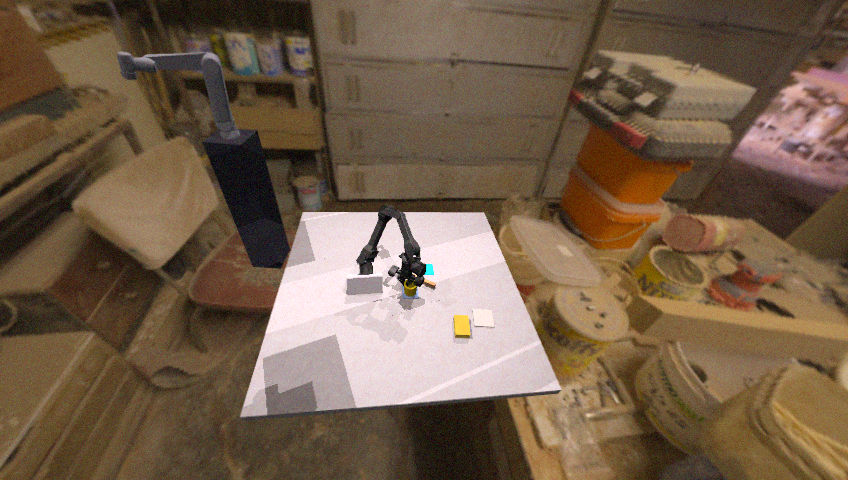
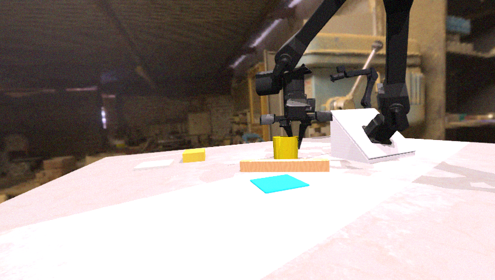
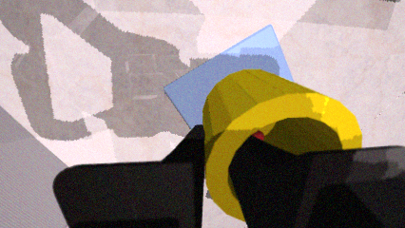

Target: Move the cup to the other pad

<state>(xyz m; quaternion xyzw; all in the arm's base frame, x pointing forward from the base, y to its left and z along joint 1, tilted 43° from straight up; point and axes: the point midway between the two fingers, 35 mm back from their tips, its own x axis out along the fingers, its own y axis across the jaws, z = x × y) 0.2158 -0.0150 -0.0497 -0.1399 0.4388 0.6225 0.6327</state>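
Right now my gripper tip is 30 mm short of the blue pad, 10 mm to the left of it and 40 mm above it. From my gripper tip the other things lie so: yellow cup (20 mm ahead, 10 mm to the right); wooden bar (70 mm ahead, 80 mm to the left, 30 mm below); cyan pad (110 mm ahead, 170 mm to the left, 40 mm below).
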